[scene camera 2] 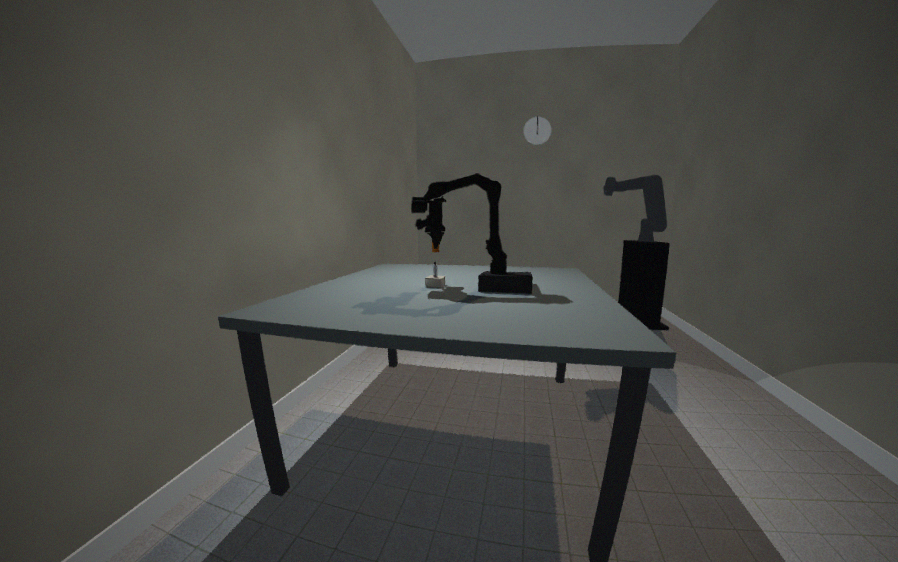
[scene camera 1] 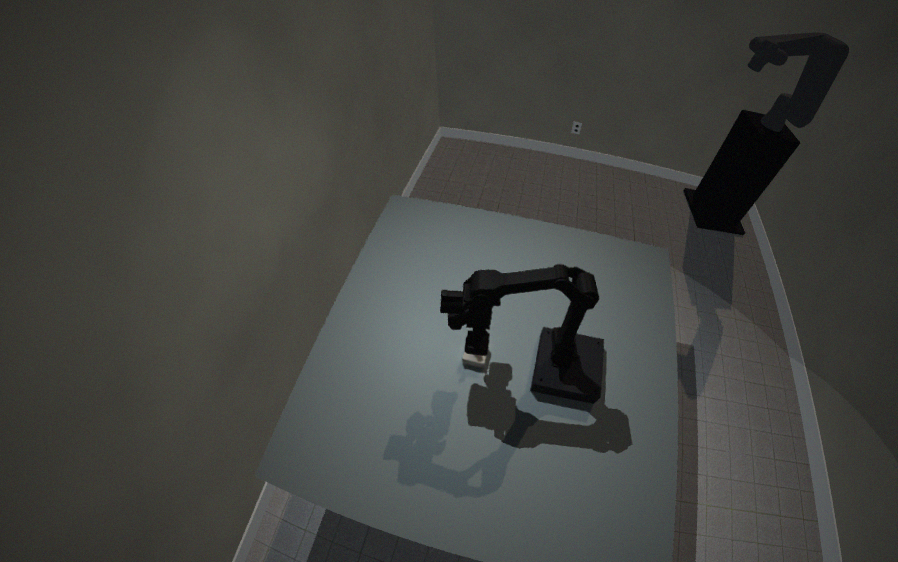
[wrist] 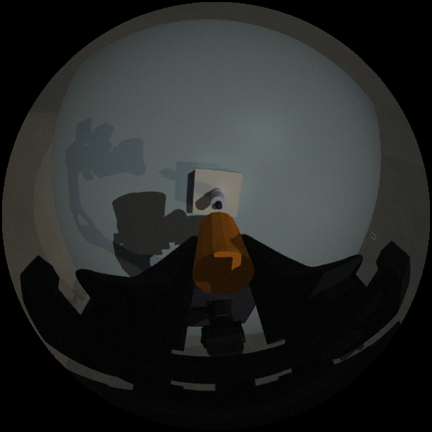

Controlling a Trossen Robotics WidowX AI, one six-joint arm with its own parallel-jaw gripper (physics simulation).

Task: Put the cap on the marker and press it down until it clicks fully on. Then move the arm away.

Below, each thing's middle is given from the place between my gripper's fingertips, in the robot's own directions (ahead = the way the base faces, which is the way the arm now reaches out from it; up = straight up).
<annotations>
The whitish block [wrist: 205, 179] is 1 cm ahead of my hand and 15 cm below it.
</annotations>
